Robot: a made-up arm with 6 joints.
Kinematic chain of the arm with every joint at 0, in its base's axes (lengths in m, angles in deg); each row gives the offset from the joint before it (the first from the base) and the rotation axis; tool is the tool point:
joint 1: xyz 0 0 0.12 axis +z
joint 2: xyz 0 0.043 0 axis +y
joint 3: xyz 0 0 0.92 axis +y
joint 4: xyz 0 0 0.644 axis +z
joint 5: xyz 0 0 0 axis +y
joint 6: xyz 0 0 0.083 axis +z
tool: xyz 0 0 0
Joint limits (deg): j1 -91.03..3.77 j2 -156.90..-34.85 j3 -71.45..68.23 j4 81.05..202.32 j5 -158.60..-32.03 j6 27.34..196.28
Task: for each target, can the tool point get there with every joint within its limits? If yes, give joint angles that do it. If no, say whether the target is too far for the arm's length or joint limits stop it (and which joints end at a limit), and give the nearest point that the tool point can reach.
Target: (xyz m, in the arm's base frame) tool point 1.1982 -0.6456 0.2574
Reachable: no: joint limits stop it (at a limit: joint 1, joint 2, joint 3, joint 4) | nearest point 0.0752 0.1229 1.3514 | short by 1.746 m
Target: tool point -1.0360 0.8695 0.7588
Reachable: yes | joints -39.85 -64.52 -2.99 122.29 -145.93 181.18
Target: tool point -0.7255 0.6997 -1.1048
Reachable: yes | joints -44.62 -129.95 -26.42 112.90 -45.50 177.90
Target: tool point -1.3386 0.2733 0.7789
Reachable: yes | joints -12.14 -49.66 -39.71 134.38 -74.96 132.37
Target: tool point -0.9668 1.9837 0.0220
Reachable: no: too far | nearest point -0.7163 1.4697 0.0474 | short by 0.572 m
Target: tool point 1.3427 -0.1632 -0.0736
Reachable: no: joint limits stop it (at a limit: joint 1, joint 2, joint 3, joint 4) | nearest point 0.1504 -0.0247 -1.1629 | short by 1.621 m
